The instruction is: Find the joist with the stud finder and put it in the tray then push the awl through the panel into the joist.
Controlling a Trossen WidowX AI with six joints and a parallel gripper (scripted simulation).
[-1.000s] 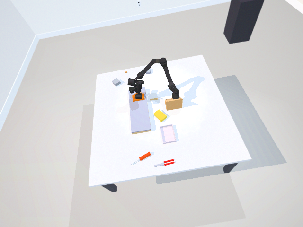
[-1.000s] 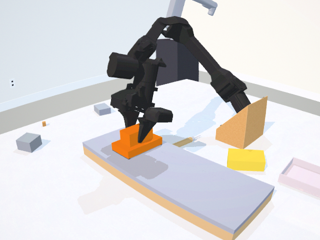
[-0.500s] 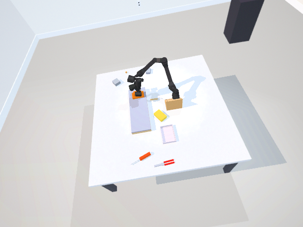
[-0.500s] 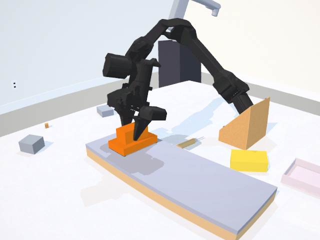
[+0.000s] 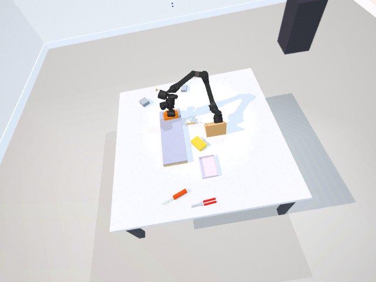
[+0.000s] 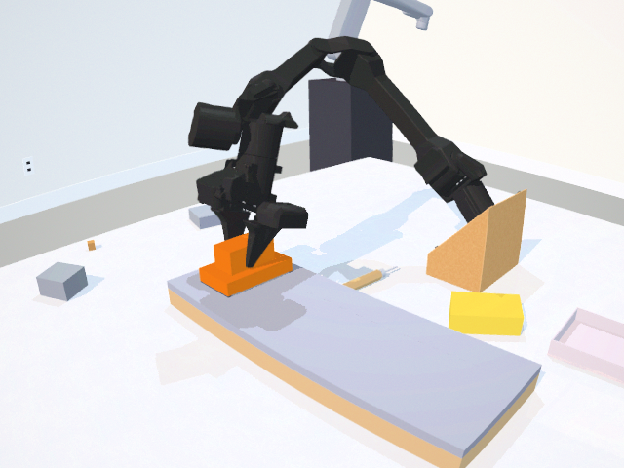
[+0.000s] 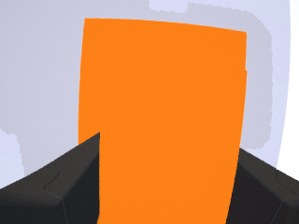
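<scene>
Right now the pale pink tray is 50 cm to the left of my gripper tip, 26 cm behind it and 5 cm below it. The rest, counted from my gripper tip: orange stud finder: 2 cm behind, 2 cm above; yellow block: 29 cm to the left, 21 cm behind, 5 cm below; awl: 20 cm behind, 8 cm to the left, 6 cm below.
</scene>
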